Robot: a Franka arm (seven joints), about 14 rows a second.
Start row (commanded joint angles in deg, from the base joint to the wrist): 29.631 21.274 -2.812 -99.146 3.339 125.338 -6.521
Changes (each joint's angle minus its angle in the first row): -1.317 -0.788 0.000 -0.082 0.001 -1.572 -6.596; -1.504 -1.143 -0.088 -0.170 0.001 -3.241 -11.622; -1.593 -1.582 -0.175 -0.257 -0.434 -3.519 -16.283; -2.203 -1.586 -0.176 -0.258 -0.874 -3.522 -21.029; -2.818 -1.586 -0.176 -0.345 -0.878 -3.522 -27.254; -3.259 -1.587 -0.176 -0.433 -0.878 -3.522 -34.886; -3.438 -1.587 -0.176 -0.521 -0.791 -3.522 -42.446; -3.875 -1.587 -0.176 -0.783 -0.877 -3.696 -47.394; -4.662 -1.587 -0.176 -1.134 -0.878 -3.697 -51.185; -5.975 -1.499 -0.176 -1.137 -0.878 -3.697 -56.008; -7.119 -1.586 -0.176 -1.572 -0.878 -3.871 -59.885; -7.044 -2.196 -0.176 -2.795 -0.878 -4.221 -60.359; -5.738 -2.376 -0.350 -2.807 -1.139 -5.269 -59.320; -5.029 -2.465 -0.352 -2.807 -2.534 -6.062 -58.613; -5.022 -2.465 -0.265 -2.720 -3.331 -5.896 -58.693; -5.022 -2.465 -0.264 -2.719 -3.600 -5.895 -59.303
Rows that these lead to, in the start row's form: 28.314 20.486 -2.812 -99.228 3.340 123.766 -13.117; 28.127 20.131 -2.900 -99.316 3.340 122.097 -18.143; 28.038 19.692 -2.987 -99.403 2.905 121.819 -22.804; 27.428 19.688 -2.988 -99.404 2.465 121.816 -27.550; 26.813 19.688 -2.988 -99.491 2.461 121.816 -33.775; 26.372 19.687 -2.988 -99.579 2.461 121.816 -41.407; 26.193 19.687 -2.988 -99.667 2.548 121.816 -48.967; 25.756 19.687 -2.988 -99.929 2.462 121.642 -53.915; 24.969 19.687 -2.988 -100.280 2.461 121.641 -57.706; 23.656 19.775 -2.988 -100.283 2.461 121.641 -62.529; 22.512 19.688 -2.988 -100.718 2.461 121.467 -66.406; 22.587 19.078 -2.988 -101.941 2.461 121.117 -66.880; 23.893 18.898 -3.162 -101.953 2.200 120.069 -65.841; 24.602 18.809 -3.164 -101.953 0.805 119.276 -65.134; 24.609 18.809 -3.077 -101.866 0.008 119.442 -65.214; 24.609 18.809 -3.076 -101.865 -0.261 119.443 -65.824
